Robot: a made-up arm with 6 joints. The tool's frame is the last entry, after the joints.
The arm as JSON. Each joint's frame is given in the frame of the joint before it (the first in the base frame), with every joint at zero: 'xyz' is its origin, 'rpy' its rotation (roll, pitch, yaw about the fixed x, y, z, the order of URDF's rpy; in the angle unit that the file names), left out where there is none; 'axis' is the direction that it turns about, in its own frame. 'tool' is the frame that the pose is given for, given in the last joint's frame.
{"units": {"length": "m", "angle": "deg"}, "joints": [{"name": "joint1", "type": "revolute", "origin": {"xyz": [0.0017, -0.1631, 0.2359]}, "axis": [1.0, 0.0, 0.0]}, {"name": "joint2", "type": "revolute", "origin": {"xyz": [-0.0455, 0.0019, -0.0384]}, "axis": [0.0, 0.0, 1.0]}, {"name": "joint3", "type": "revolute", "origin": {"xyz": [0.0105, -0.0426, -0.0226]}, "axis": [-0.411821, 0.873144, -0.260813]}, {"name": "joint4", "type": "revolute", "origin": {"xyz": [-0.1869, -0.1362, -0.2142]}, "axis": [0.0, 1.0, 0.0]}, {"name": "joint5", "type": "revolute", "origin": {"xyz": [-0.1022, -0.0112, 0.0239]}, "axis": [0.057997, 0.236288, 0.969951]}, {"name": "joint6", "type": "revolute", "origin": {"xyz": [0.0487, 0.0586, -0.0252]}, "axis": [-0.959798, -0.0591, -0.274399]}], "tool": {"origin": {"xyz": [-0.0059, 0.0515, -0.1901]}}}
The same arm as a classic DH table. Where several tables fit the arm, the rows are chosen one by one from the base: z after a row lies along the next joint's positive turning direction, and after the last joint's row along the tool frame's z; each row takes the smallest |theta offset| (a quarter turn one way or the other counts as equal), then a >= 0, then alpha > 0; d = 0 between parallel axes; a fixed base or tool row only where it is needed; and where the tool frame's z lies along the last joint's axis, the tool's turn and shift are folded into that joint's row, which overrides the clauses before.
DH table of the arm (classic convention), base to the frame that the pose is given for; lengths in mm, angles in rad. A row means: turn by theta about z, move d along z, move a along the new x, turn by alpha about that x. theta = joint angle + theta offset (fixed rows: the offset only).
base (fixed): theta_offset -1.5708  d 235.9  a 163.1  alpha -1.5708
joint1: theta_offset 0  d -43.8  a -1.9  alpha 1.5708
joint2: theta_offset -1.1301  d -72.6  a 8.7  alpha 1.8347
joint3: theta_offset 1.0657  d 514.5  a -81  alpha -0.5092
joint4: theta_offset -0.9465  d -639.8  a 103.4  alpha -1.3323
joint5: theta_offset 1.5487  d -6.9  a -63.3  alpha 1.9132
joint6: theta_offset -0.2492  d -48.9  a -51.8  alpha -1.8488
tool (fixed): theta_offset 1.5093  d -189.3  a 0  alpha 0

